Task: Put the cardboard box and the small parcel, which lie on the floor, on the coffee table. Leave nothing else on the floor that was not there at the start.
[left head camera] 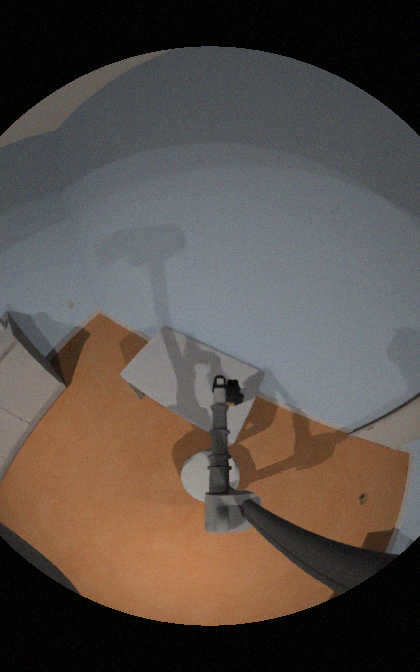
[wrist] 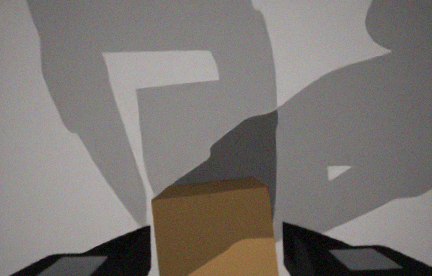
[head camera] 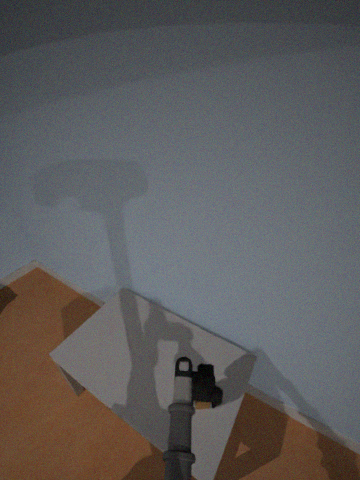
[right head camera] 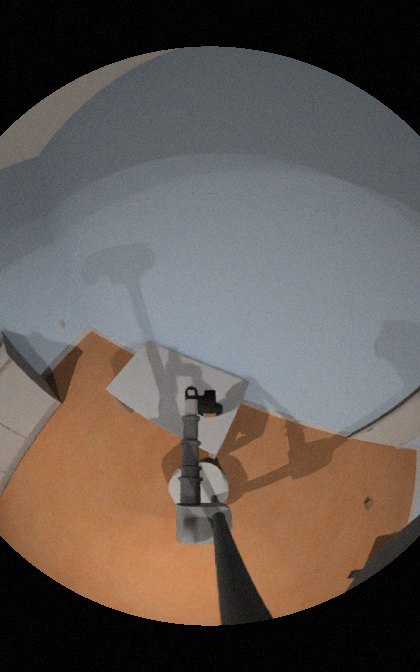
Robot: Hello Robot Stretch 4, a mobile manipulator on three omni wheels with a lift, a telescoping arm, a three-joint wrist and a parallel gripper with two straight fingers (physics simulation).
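Places are measured from the robot's base along level axes (x left, y ahead, z down), in centimetres.
Pixels of known places: gripper, between the fingertips: (wrist: pixel 217 244) (head camera: pixel 202 404) (right head camera: pixel 209 414).
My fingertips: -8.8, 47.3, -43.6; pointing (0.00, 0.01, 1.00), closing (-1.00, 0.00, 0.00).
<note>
Behind a point stands the place of what it marks, as x, y, z.
A brown box (wrist: pixel 215 215) @[-8.7, 49.9, -47.3] (head camera: pixel 202 405) @[-8.6, 46.0, -46.3] (left head camera: pixel 230 404) (right head camera: pixel 210 415) @[-9.3, 46.0, -44.9] stands between my spread fingers, with a gap on each side in the wrist view; I cannot tell whether it is the cardboard box or the small parcel. My gripper (wrist: pixel 217 244) @[-8.7, 47.3, -43.6] (head camera: pixel 205 392) (left head camera: pixel 234 392) (right head camera: pixel 210 404) is open over the grey coffee table (head camera: pixel 100 360) @[40.9, 63.0, -42.3] (left head camera: pixel 150 370) (right head camera: pixel 135 385) @[43.5, 67.8, -42.3] (wrist: pixel 50 175) @[2.2, 51.6, -42.3]. The box appears to be on the table top, but its base is hidden. A small brownish thing (left head camera: pixel 363 498) (right head camera: pixel 368 502) @[-149.3, -58.3, -2.3] lies on the floor to the right; it is too small to identify.
A round white thing (left head camera: pixel 192 475) (right head camera: pixel 177 487) @[13.7, -0.3, -18.7] is below my arm, in front of the table. A pale sofa-like piece (left head camera: pixel 25 400) (right head camera: pixel 20 395) @[160.1, 38.9, -49.5] stands at the left, and pale furniture (left head camera: pixel 400 425) (right head camera: pixel 395 427) @[-169.2, 4.3, -38.7] at the right. A blue wall (head camera: pixel 225 200) @[-12.3, 87.6, -118.4] rises behind the table.
</note>
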